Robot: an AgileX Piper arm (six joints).
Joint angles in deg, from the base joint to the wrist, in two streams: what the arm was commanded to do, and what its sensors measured. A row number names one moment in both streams.
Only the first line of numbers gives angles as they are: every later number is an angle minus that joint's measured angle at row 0.
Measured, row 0: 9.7 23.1 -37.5 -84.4 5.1 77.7
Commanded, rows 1 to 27: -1.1 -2.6 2.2 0.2 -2.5 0.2; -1.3 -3.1 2.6 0.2 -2.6 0.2; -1.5 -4.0 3.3 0.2 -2.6 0.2; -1.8 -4.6 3.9 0.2 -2.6 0.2; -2.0 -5.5 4.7 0.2 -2.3 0.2; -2.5 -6.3 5.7 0.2 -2.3 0.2; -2.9 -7.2 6.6 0.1 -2.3 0.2; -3.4 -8.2 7.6 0.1 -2.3 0.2; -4.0 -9.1 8.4 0.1 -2.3 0.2; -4.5 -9.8 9.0 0.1 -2.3 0.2; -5.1 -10.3 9.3 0.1 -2.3 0.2; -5.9 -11.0 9.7 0.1 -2.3 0.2; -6.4 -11.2 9.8 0.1 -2.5 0.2; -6.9 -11.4 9.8 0.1 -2.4 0.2; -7.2 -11.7 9.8 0.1 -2.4 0.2; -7.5 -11.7 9.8 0.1 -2.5 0.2; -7.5 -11.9 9.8 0.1 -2.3 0.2; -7.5 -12.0 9.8 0.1 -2.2 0.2; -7.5 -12.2 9.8 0.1 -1.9 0.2; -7.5 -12.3 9.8 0.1 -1.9 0.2; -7.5 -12.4 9.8 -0.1 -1.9 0.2; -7.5 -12.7 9.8 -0.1 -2.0 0.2; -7.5 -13.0 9.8 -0.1 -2.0 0.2; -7.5 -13.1 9.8 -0.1 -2.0 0.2; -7.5 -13.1 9.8 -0.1 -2.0 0.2; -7.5 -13.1 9.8 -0.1 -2.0 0.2; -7.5 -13.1 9.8 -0.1 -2.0 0.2
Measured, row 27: -7.2 -12.8 9.7 0.0 -2.3 0.0
